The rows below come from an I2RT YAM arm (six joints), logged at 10 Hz.
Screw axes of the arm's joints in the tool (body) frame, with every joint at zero. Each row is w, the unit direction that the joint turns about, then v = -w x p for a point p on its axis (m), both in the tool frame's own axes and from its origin. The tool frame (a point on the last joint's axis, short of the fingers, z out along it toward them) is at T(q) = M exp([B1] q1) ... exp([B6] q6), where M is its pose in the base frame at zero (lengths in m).
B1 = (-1, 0, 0, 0.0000, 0.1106, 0.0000)
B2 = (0, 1, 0, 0.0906, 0.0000, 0.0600)
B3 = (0, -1, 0, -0.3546, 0.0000, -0.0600)
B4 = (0, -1, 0, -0.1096, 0.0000, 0.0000)
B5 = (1, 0, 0, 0.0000, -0.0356, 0.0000)
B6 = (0, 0, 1, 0.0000, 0.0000, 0.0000)
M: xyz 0.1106 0.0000 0.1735 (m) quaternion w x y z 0.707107 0 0.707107 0
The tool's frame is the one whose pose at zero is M.
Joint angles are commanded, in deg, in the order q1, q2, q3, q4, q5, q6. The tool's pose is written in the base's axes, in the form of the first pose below.
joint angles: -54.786, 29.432, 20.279, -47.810, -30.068, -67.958
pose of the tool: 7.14 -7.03 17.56 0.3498 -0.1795 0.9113 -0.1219
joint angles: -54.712, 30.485, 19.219, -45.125, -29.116, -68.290
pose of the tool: 7.35 -7.38 17.09 0.3450 -0.1817 0.9115 -0.1311
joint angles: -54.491, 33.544, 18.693, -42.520, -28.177, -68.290
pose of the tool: 7.70 -7.89 16.58 0.3356 -0.1797 0.9159 -0.1273
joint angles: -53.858, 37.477, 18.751, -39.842, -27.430, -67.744
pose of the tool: 8.22 -8.47 16.22 0.3276 -0.1768 0.9205 -0.1184
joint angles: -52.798, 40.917, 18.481, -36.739, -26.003, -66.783
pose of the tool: 8.75 -8.95 15.73 0.3177 -0.1737 0.9251 -0.1147
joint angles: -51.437, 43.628, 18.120, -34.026, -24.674, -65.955
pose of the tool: 9.25 -9.22 15.26 0.3095 -0.1748 0.9279 -0.1122
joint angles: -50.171, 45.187, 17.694, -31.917, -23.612, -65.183
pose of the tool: 9.63 -9.32 14.91 0.3048 -0.1768 0.9290 -0.1127
